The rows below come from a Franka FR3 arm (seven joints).
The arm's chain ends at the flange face. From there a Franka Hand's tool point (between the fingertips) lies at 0.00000 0.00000 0.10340 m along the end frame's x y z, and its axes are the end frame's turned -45 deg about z.
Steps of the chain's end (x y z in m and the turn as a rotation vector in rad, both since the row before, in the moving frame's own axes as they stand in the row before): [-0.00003 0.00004 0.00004 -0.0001 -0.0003 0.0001]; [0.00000 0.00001 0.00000 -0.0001 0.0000 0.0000]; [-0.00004 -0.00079 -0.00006 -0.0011 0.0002 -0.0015]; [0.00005 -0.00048 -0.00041 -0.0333 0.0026 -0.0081]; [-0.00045 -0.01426 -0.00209 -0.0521 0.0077 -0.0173]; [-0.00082 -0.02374 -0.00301 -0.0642 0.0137 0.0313]
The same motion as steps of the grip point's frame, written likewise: [-0.00008 -0.00001 0.00004 0.0001 -0.0003 0.0001]; [-0.00001 0.00001 0.00000 -0.0001 -0.0001 0.0000]; [0.00046 -0.00049 -0.00006 -0.0009 -0.0006 -0.0015]; [-0.00186 0.00233 -0.00047 -0.0254 -0.0217 -0.0081]; [0.00656 -0.00600 -0.00223 -0.0423 -0.0314 -0.0173]; [0.01243 -0.01173 -0.00323 -0.0551 -0.0357 0.0313]
